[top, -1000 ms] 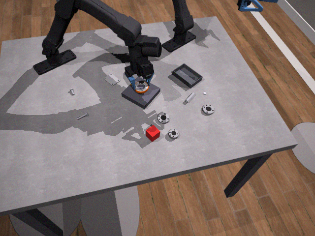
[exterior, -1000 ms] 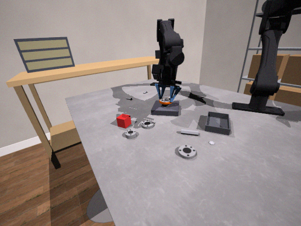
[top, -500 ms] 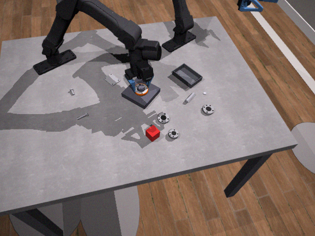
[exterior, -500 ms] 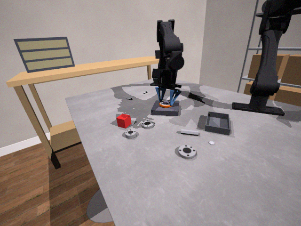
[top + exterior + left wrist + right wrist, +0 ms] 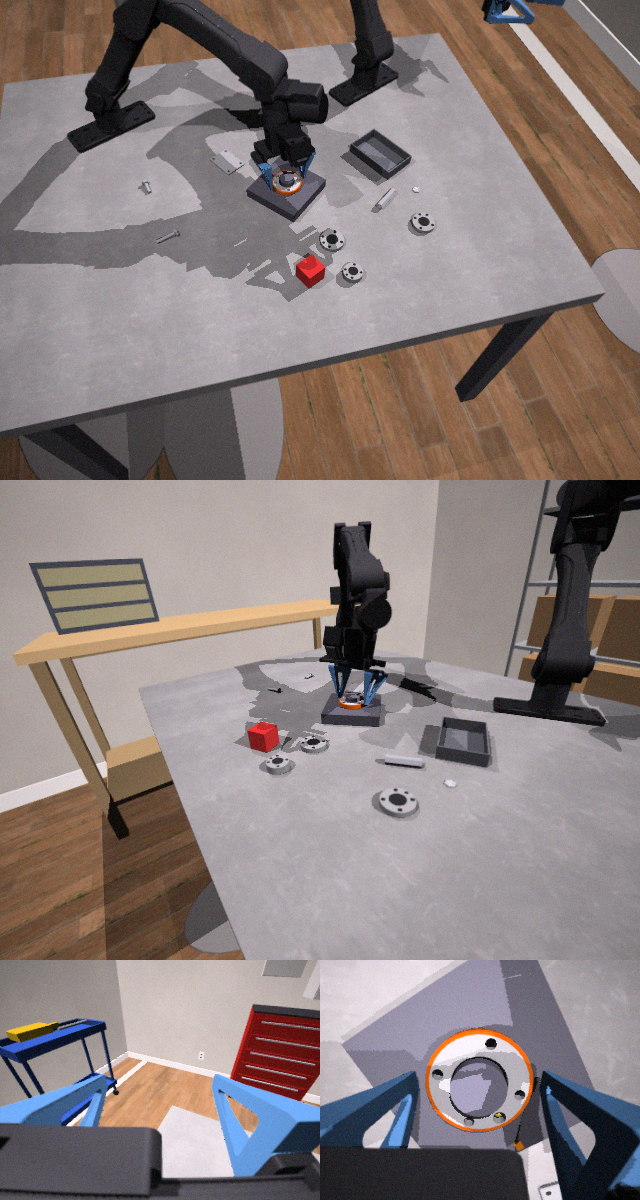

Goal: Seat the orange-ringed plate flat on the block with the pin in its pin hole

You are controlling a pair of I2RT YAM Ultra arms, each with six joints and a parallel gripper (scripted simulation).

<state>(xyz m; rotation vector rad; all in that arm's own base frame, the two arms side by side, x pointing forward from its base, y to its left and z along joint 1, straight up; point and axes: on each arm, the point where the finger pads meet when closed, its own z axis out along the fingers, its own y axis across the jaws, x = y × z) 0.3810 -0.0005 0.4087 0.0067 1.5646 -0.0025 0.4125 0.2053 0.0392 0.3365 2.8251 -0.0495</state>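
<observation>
Right now my right hand is 2 cm past the dark block, 2 cm to the left of it and 2 cm above it. Round my right hand: dark tray: 4 cm behind, 24 cm to the left, 3 cm below; then red cube: 22 cm ahead, 1 cm to the right, 2 cm below; then bolt: 6 cm ahead, 26 cm to the right, 3 cm below.
</observation>
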